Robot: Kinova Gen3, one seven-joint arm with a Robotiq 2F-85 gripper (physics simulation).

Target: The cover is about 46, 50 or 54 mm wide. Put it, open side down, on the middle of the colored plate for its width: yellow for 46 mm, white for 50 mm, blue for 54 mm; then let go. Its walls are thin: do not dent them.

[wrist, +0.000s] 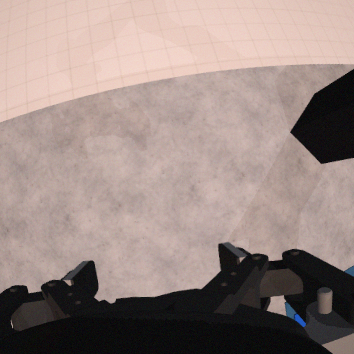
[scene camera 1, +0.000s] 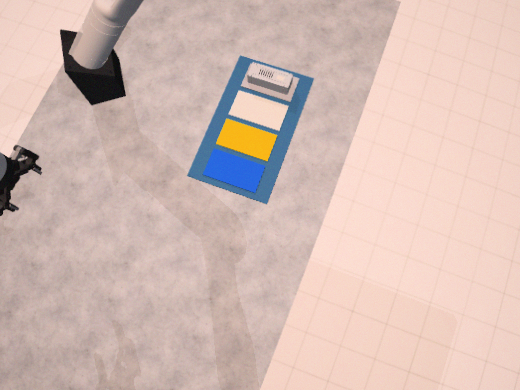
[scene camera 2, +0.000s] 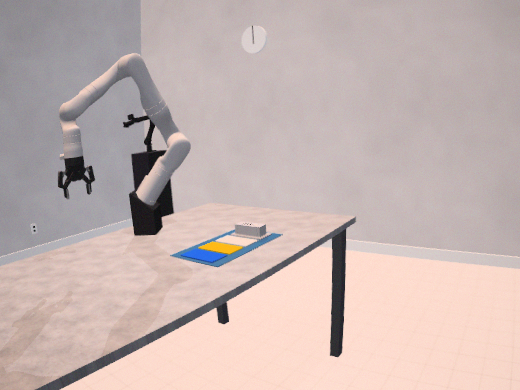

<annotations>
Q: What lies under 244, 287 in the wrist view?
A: My gripper.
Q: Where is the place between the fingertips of my gripper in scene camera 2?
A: At 78, 196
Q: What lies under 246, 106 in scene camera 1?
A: A white plate.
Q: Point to a blue plate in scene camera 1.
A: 222, 166
</annotations>
